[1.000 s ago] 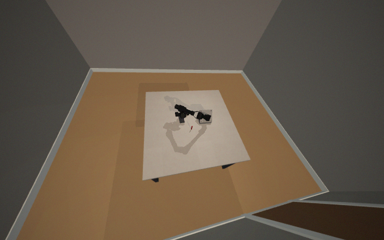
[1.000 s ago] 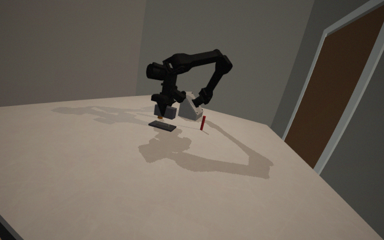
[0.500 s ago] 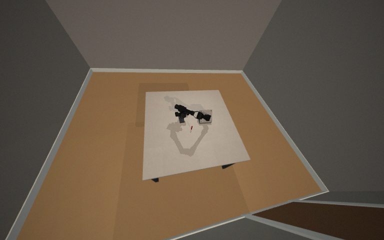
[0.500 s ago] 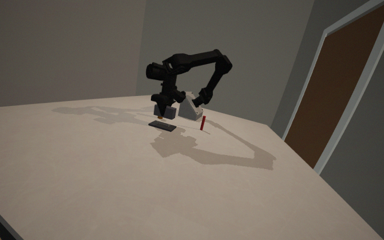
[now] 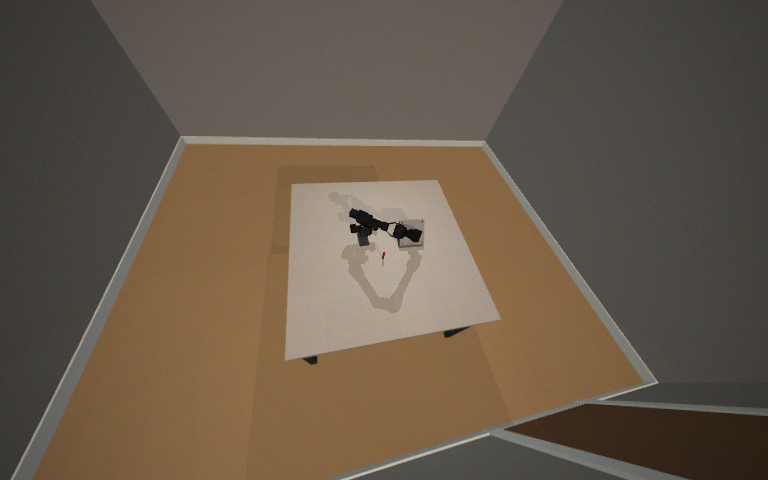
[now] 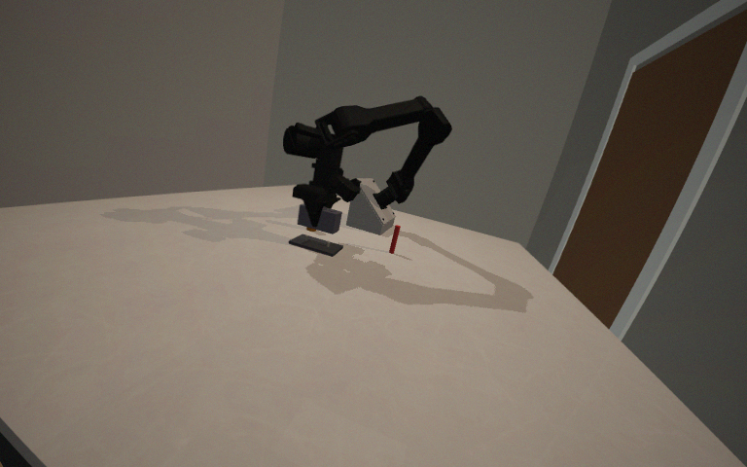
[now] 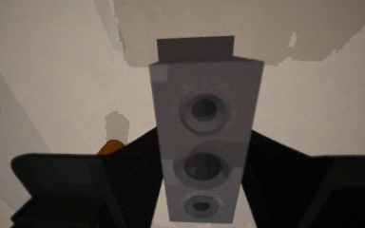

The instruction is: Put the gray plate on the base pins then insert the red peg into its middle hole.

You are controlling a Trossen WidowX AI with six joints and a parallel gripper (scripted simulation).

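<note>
Now: the dark base 50 mm below my gripper tip. Also, from my gripper tip: orange peg (100 mm behind, 80 mm to the right, 20 mm below); then gray plate (30 mm above); then red peg (170 mm to the left, 130 mm behind, 20 mm below).
</note>
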